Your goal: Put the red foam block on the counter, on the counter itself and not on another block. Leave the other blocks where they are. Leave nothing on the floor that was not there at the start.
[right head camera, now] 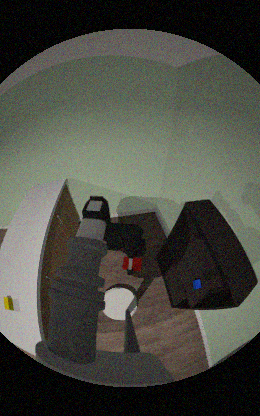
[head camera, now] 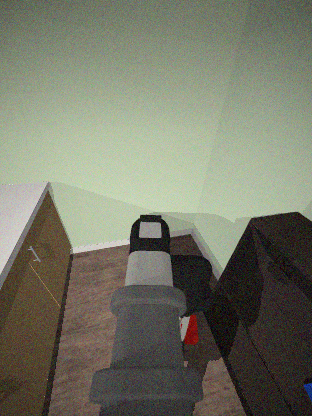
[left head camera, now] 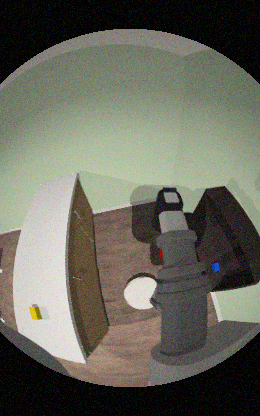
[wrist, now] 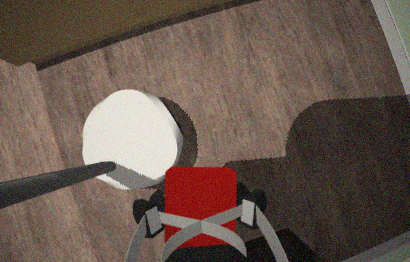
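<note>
My gripper is shut on the red foam block, with a fingertip at each side in the wrist view. The block is held high above the floor, between the white-topped counter on the left and dark furniture on the right. In the head view the arm hides part of block and gripper. A yellow block lies on the counter's near part. A blue block lies on the dark furniture.
The dark brown furniture stands by the right wall. The round white top of my base is below the arm. The counter's brown front faces the arm. Walls meet behind.
</note>
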